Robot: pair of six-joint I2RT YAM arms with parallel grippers.
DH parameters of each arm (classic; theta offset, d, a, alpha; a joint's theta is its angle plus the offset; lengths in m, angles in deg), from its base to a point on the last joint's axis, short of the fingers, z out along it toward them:
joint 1: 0 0.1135 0.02 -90
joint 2: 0 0 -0.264 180
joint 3: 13.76 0 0.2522 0
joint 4: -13.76 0 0.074 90
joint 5: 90 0 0 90
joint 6: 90 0.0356 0 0
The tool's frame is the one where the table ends.
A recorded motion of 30 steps. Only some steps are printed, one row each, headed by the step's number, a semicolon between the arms.
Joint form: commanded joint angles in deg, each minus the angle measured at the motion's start. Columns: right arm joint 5, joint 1, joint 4, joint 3, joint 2, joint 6; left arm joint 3, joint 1, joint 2, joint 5, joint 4, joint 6.
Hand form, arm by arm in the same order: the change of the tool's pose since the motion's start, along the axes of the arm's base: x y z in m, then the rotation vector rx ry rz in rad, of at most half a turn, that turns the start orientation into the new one. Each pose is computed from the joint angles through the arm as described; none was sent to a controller.
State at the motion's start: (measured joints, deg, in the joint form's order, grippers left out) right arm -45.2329 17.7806 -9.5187 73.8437 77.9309 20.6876; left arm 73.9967 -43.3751 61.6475 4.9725 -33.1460 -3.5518
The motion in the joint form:
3: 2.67 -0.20 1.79 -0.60 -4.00 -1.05; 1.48 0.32 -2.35 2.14 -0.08 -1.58
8: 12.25 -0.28 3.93 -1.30 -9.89 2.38; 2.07 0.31 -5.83 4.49 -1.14 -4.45
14: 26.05 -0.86 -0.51 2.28 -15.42 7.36; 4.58 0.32 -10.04 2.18 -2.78 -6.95
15: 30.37 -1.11 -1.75 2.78 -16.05 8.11; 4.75 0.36 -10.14 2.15 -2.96 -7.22
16: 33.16 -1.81 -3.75 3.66 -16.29 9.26; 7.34 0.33 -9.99 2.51 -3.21 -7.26
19: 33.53 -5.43 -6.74 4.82 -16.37 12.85; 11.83 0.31 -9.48 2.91 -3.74 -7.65
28: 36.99 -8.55 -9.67 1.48 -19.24 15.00; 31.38 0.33 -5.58 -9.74 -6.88 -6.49
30: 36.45 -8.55 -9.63 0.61 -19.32 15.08; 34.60 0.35 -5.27 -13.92 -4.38 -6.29
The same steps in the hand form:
3: -0.0164 -0.0076 0.0188 0.0105 -0.1050 -0.0467; -0.0111 0.0103 0.0164 -0.0706 -0.0195 -0.0209
8: -0.0406 -0.0206 0.0447 0.0625 -0.1810 -0.2213; -0.0280 0.0240 0.0285 -0.1447 -0.0123 -0.0463
14: -0.0710 -0.0407 0.0796 0.1338 -0.1946 -0.4777; -0.0499 0.0465 0.0500 -0.2248 -0.0544 -0.0002
15: -0.0739 -0.0452 0.0825 0.1384 -0.1866 -0.5583; -0.0507 0.0474 0.0508 -0.2287 -0.0523 0.0021
16: -0.0753 -0.0503 0.0847 0.1411 -0.1621 -0.6209; -0.0554 0.0513 0.0633 -0.2560 -0.0782 -0.0069
19: -0.0742 -0.0646 0.0859 0.1656 -0.0967 -0.6960; -0.0629 0.0580 0.0836 -0.3020 -0.1158 -0.0167
28: -0.0812 -0.0800 0.0710 0.1580 -0.0300 -0.8175; -0.0889 0.0931 0.1571 -0.4287 -0.3148 0.1880
30: -0.0800 -0.0795 0.0664 0.1522 -0.0167 -0.8092; -0.0965 0.1037 0.1734 -0.4959 -0.3842 0.2582

